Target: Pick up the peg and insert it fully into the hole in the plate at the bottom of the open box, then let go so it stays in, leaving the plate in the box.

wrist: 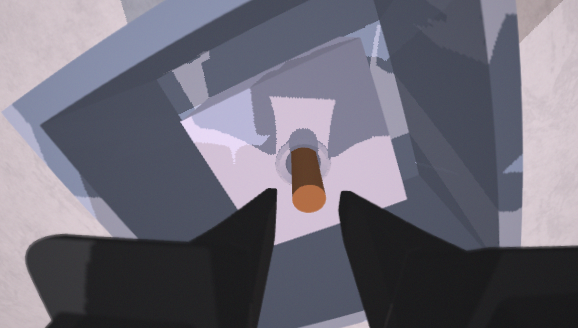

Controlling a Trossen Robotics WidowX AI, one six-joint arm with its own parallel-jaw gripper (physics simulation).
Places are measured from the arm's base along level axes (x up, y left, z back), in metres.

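Pixels of known places: gripper, fingertip midpoint: [308, 199].
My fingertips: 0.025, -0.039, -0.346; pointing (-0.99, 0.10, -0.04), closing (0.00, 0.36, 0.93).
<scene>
For each thing: its top centre in the pictures, then the offset to it from my fingertips, as dx, dy, dz. "pt": a spot on its surface instead.
- brown peg, middle of its top: [309, 199] +0.003, -0.002, +0.001
- pale plate, surface spot: [215, 165] pt -0.027, -0.017, -0.043
- raised ring, middle of its top: [303, 166] -0.024, -0.003, +0.000
- open blue-grey box, surface spot: [115, 165] pt -0.004, -0.040, -0.074
- upper rim, surface spot: [95, 65] pt +0.013, -0.075, -0.045
The brown peg [307, 175] stands upright in the round hole of the pale plate [215, 165], its orange top end facing the camera. A raised ring [324, 164] surrounds the hole. How deep the peg sits is hard to tell from above. The plate lies at the bottom of the open blue-grey box [115, 165], slightly turned in the view. My gripper [308, 199] is open, with one black finger on each side of the peg's top end and a gap on both sides; nothing is held between the fingers.
The box's tall walls surround the plate, with the upper rim [95, 65] running across the upper left and another rim [511, 100] at the right. A light, stone-like surface [45, 45] lies outside the box. Shadows fall across the plate and walls.
</scene>
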